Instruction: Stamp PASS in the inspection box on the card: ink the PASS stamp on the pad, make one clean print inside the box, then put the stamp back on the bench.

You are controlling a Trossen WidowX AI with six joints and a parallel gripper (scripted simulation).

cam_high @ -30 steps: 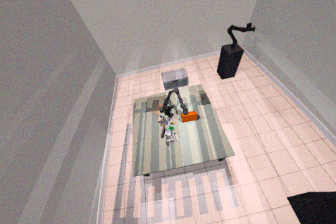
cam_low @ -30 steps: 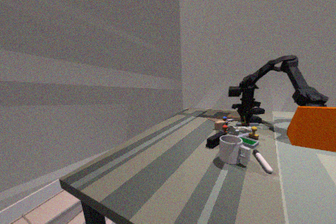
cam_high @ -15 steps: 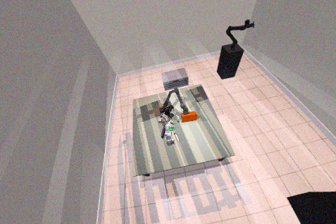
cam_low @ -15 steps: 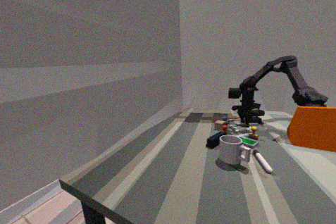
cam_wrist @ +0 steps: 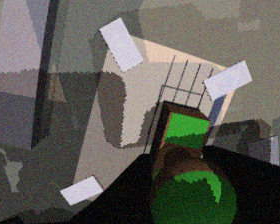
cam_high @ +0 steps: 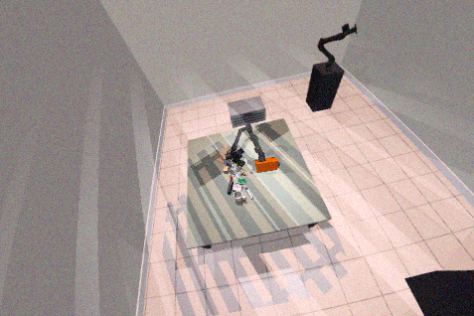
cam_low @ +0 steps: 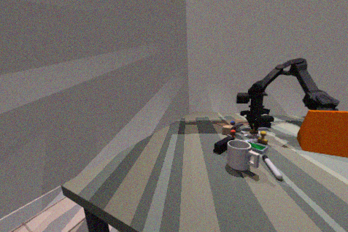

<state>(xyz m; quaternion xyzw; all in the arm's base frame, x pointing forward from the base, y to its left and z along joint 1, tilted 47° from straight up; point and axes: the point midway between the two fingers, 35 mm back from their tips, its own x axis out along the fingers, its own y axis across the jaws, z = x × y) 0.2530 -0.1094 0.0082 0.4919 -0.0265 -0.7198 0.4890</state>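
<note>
The tan card lies 3 cm below my gripper tip, 1 cm to the right of it and 1 cm ahead of it. The rest, counted from my gripper tip: green-knobbed stamp: right at my gripper tip; yellow-knobbed stamp: 12 cm to the left, 4 cm behind, 1 cm below; blue stamp: 12 cm ahead, 3 cm to the right, 1 cm below.
</note>
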